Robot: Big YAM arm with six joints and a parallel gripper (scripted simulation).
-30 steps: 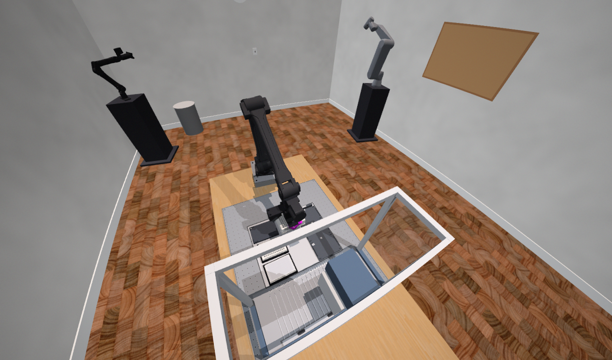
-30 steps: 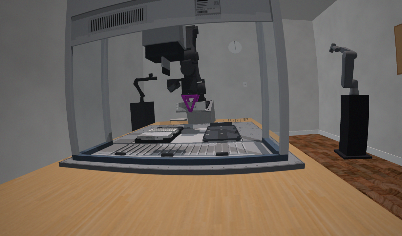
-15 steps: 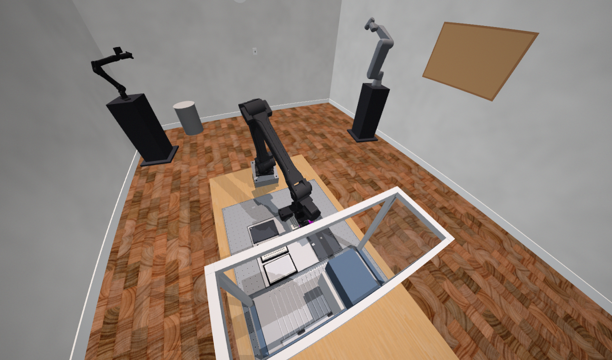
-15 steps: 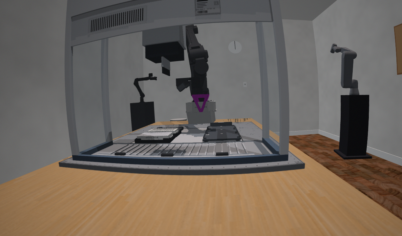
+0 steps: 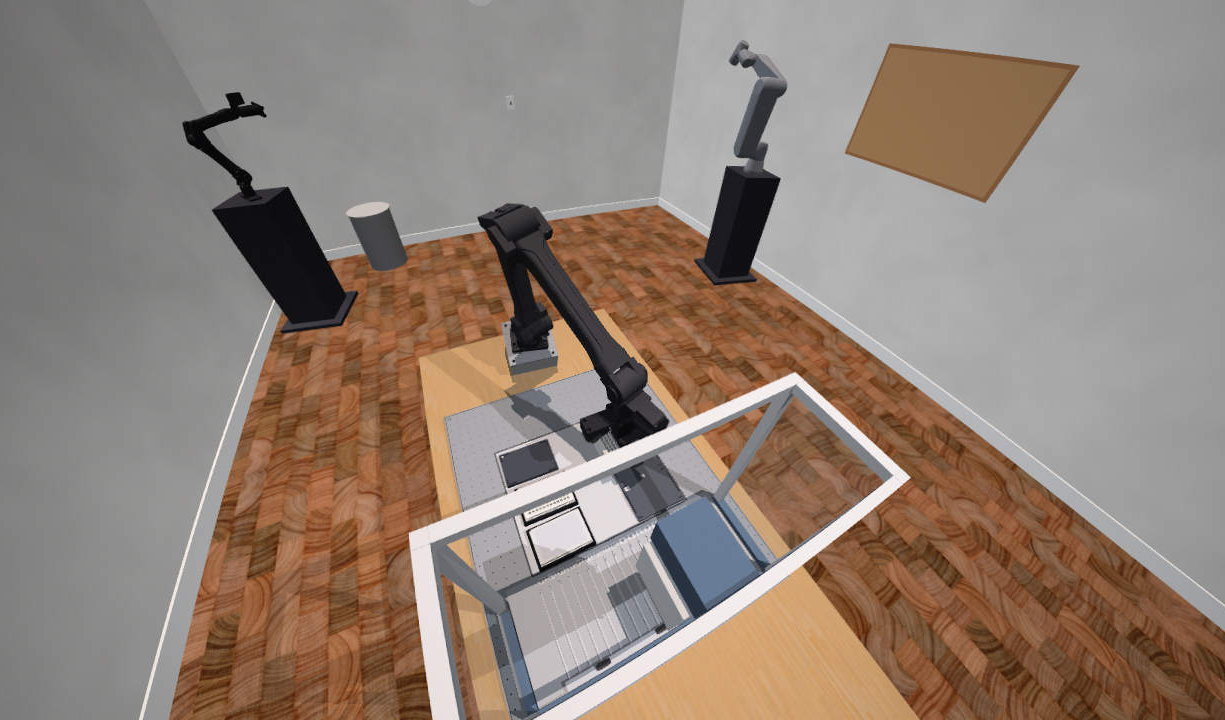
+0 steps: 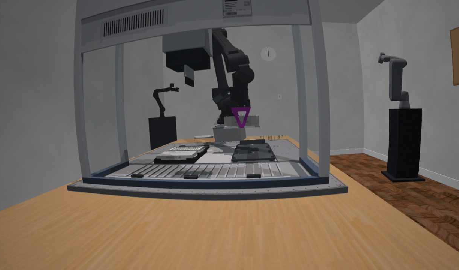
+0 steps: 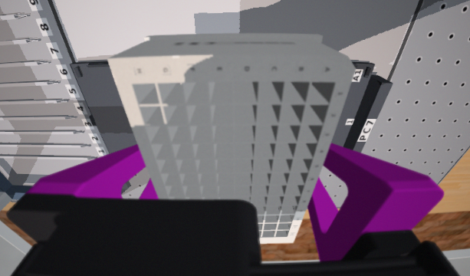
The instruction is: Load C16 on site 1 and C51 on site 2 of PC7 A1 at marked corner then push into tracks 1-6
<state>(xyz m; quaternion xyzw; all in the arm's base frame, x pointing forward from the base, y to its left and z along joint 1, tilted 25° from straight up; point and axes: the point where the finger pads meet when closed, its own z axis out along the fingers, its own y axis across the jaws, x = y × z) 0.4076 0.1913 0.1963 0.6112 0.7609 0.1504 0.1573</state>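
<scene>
Right now the carrier PC7 is 90 mm below my hand and 40 mm to the left of it. Also, from my hand: nest S3: 190 mm to the right, 160 mm ahead, 100 mm below; then 96-well plate C15: 210 mm to the right, 90 mm below, 60 mm ahead; then nest S1: 250 mm to the right, 100 mm below, 50 mm behind.
</scene>
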